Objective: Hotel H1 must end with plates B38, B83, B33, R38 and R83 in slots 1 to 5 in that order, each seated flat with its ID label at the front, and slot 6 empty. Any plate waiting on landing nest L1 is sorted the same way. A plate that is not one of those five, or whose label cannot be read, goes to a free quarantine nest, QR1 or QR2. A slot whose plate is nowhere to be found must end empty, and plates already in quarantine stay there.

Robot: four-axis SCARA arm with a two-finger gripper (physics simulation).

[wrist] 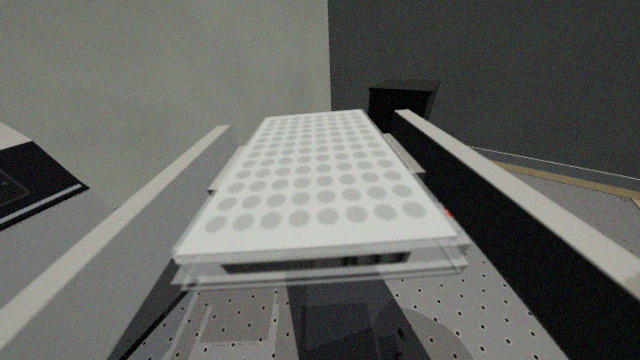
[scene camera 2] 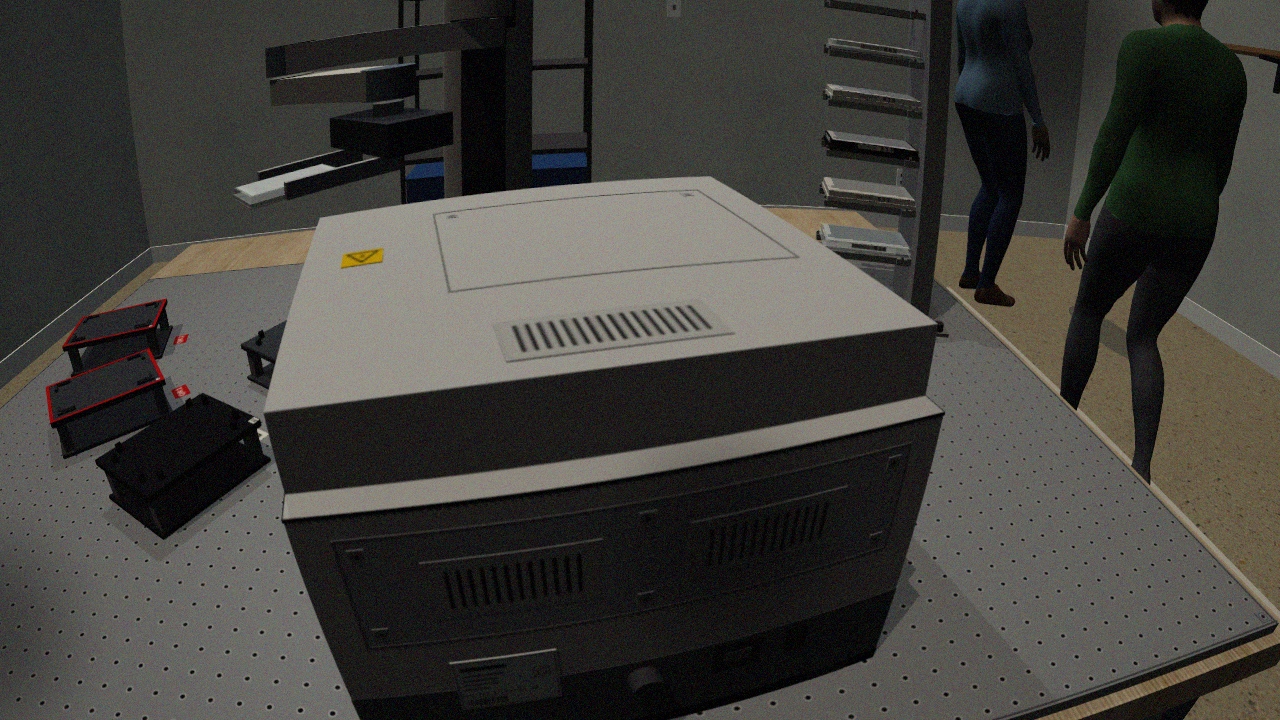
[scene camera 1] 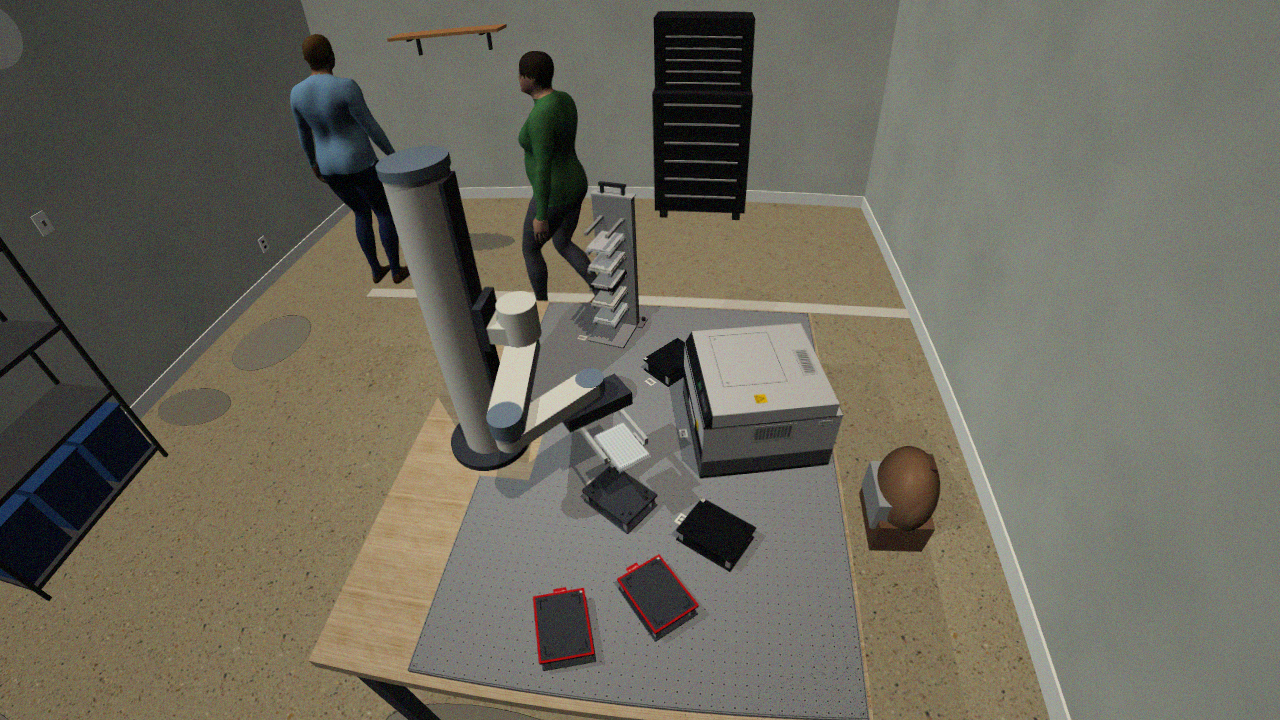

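Note:
My gripper (scene camera 1: 631, 454) (scene camera 2: 273, 181) (wrist: 313, 132) is shut on a white plate (scene camera 1: 619, 444) (scene camera 2: 308, 174) (wrist: 320, 175), held level by its long sides in the air beyond the instrument in scene camera 2. Its front label is dark and blurred in the wrist view, so I cannot read it. Hotel H1 (scene camera 1: 634, 268) (scene camera 2: 932, 134) holds plates on its five lower levels; its top level (scene camera 2: 872, 8) bears no plate. Their labels are too small to read. Two red-edged nests (scene camera 1: 657, 592) (scene camera 1: 563, 626) show bare dark tops. A black nest (scene camera 1: 716, 533) (scene camera 2: 183, 452) bears no plate.
A dark grey nest (scene camera 1: 619, 498) stands below the held plate in scene camera 1. Another black nest (scene camera 1: 666, 360) stands between the hotel and the boxy grey instrument (scene camera 1: 760, 371) (scene camera 2: 581, 385). Two people (scene camera 1: 335, 125) (scene camera 1: 553, 152) are beyond the bench.

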